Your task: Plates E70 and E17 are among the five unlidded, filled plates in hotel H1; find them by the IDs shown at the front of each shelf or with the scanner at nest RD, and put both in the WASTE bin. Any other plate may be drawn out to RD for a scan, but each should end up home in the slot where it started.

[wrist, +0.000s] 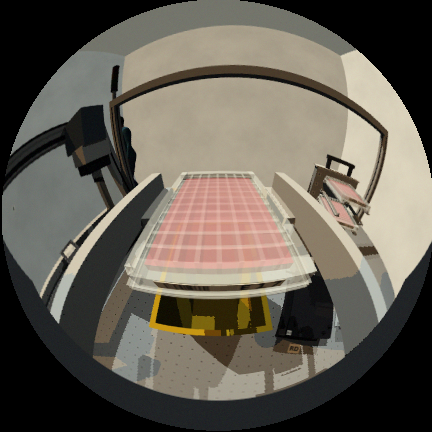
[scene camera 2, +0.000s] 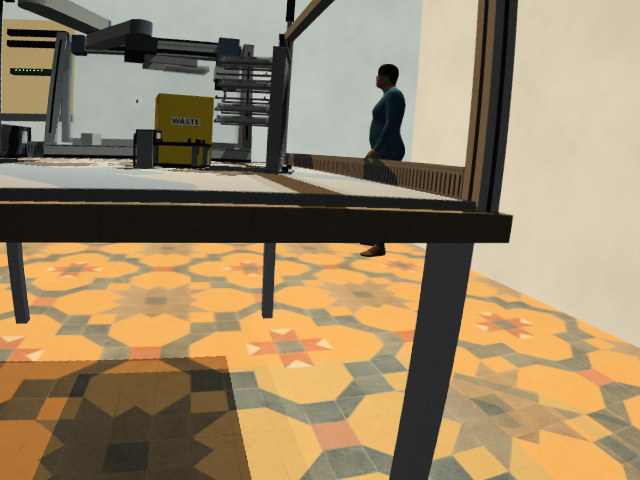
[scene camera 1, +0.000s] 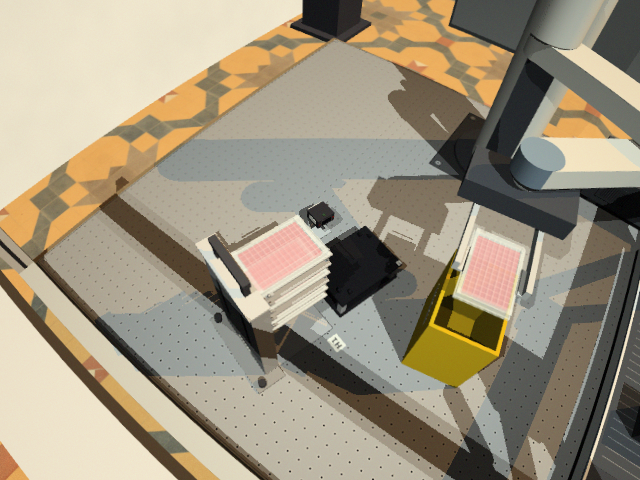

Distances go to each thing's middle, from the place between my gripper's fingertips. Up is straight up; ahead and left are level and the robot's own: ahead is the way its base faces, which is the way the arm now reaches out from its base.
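Labels:
The black nest RD (scene camera 1: pixel 358 263) is 240 mm below my hand, 230 mm to the right of it and 40 mm behind it. As for hotel H1 (scene camera 1: pixel 260 331), it is 150 mm below my hand, 210 mm ahead of it and 300 mm to the right of it.

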